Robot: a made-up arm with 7 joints. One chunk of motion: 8 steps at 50 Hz.
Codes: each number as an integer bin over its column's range. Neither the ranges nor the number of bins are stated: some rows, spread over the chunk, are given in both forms.
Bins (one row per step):
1: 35 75 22 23 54 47 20
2: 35 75 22 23 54 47 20
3: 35 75 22 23 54 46 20
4: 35 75 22 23 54 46 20
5: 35 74 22 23 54 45 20
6: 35 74 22 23 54 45 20
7: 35 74 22 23 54 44 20
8: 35 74 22 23 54 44 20
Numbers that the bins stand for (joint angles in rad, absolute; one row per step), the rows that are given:
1: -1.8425 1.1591 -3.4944 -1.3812 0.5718 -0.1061 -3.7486
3: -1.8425 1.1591 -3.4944 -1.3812 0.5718 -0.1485 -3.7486
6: -1.8425 1.1136 -3.4944 -1.3812 0.5718 -0.1909 -3.7486
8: -1.8425 1.1136 -3.4944 -1.3812 0.5718 -0.2333 -3.7486
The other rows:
2: -1.8425 1.1591 -3.4944 -1.3812 0.5718 -0.1061 -3.7486
4: -1.8425 1.1591 -3.4944 -1.3812 0.5718 -0.1485 -3.7486
5: -1.8425 1.1136 -3.4944 -1.3812 0.5718 -0.1909 -3.7486
7: -1.8425 1.1136 -3.4944 -1.3812 0.5718 -0.2333 -3.7486

